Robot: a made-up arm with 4 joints. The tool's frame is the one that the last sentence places.
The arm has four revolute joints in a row. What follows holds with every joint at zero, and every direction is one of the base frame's.
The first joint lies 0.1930 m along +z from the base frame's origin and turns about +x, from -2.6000 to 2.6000 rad.
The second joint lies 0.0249 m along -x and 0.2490 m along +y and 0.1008 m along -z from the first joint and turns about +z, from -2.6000 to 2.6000 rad.
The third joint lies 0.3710 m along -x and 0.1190 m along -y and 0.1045 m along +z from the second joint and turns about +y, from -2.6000 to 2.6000 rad.
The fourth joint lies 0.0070 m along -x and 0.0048 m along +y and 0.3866 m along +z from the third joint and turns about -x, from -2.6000 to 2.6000 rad.
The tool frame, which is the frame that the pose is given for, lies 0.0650 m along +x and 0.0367 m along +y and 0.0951 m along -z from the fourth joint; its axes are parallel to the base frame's.
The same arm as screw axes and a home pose.
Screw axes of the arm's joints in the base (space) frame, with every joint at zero. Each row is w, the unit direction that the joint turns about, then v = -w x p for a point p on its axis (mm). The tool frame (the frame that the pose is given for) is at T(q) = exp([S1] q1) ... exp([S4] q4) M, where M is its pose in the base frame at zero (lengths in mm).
S1 = (1, 0, 0, 0, 193, 0)
S2 = (0, 0, 1, 249, 24.9, 0)
S3 = (0, 1, 0, -196.7, 0, -395.9)
S4 = (-1, 0, 0, 0, -583.3, 134.8)
M: xyz -337.9 171.5 488.2 (mm) quaternion w x y z 1 0 0 0
Joint limits (deg, base to tool): -148.97..148.97 -148.97..148.97 -148.97..148.97 -148.97..148.97

